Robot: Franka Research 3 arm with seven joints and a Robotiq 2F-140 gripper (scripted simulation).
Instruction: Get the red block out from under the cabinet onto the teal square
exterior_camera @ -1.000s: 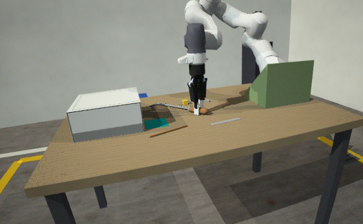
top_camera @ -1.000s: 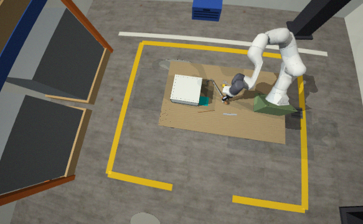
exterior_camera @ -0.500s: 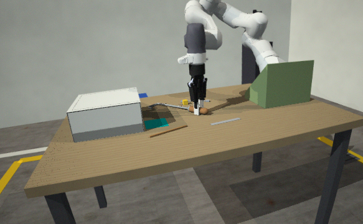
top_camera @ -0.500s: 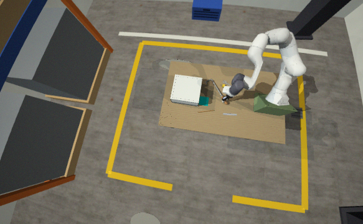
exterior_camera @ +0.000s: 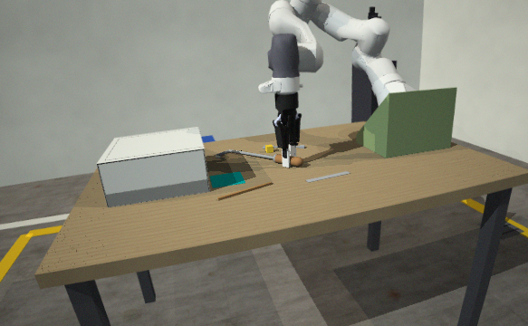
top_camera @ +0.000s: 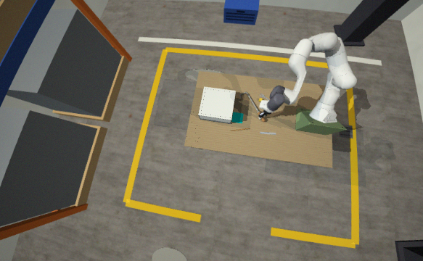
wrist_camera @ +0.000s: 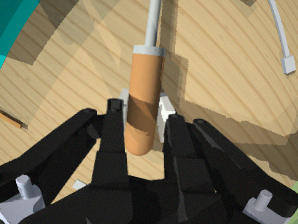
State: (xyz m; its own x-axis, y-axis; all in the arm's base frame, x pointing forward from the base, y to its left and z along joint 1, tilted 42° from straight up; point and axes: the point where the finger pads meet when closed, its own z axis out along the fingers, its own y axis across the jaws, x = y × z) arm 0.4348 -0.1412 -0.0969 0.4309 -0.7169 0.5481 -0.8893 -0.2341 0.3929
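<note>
Now: the yellow cube 18 cm to the right of my hand and 2 cm below it. The rest, counted from my hand: hook tool: 10 cm to the right, 9 cm ahead, 2 cm below; flat grey bar: 16 cm to the left, 5 cm behind, 3 cm below; grey fork-like tool: 19 cm to the right, 8 cm behind, 3 cm below.
</note>
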